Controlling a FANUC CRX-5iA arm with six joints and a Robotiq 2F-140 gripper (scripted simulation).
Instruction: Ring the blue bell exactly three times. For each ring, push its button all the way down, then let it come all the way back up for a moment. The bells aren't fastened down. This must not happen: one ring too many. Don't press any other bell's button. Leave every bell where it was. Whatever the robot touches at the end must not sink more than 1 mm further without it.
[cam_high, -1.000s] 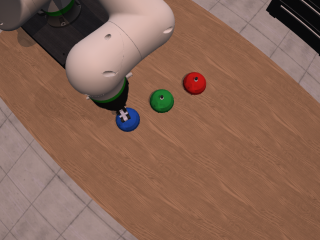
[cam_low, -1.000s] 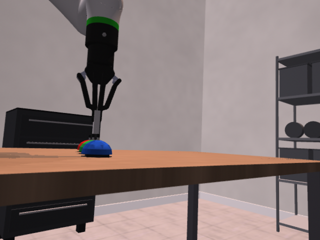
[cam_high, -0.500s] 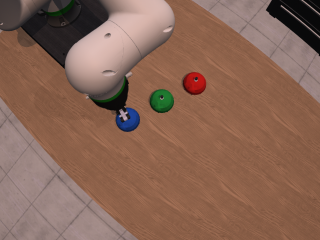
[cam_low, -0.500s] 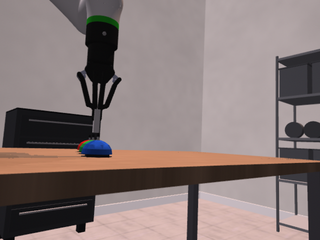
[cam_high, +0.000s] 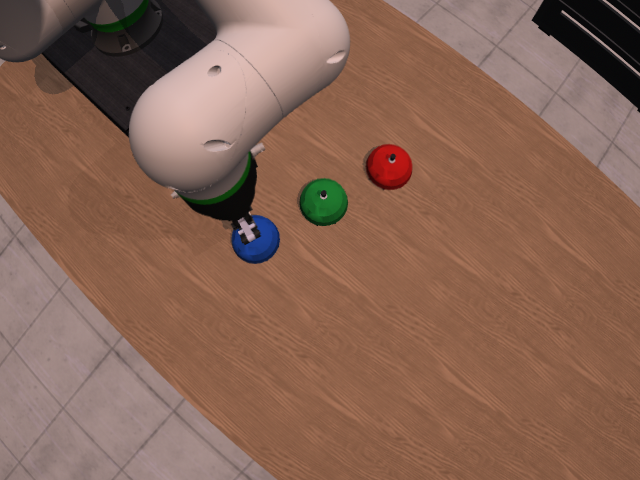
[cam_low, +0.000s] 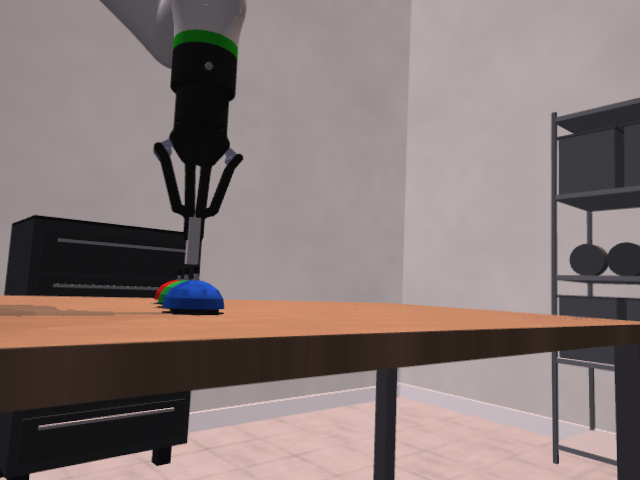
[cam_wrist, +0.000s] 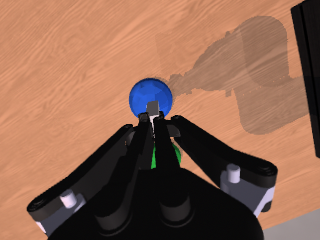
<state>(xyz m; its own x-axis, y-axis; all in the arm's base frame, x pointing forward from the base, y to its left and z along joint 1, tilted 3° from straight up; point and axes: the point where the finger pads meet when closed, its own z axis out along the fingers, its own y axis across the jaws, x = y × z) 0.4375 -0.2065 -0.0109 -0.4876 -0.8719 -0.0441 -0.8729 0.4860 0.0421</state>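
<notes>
Now: the blue bell 10 mm ahead of my hand and 60 mm below it. The rest, counted from my hand: green bell (70 mm ahead, 110 mm to the left, 60 mm below); red bell (140 mm ahead, 230 mm to the left, 60 mm below).
</notes>
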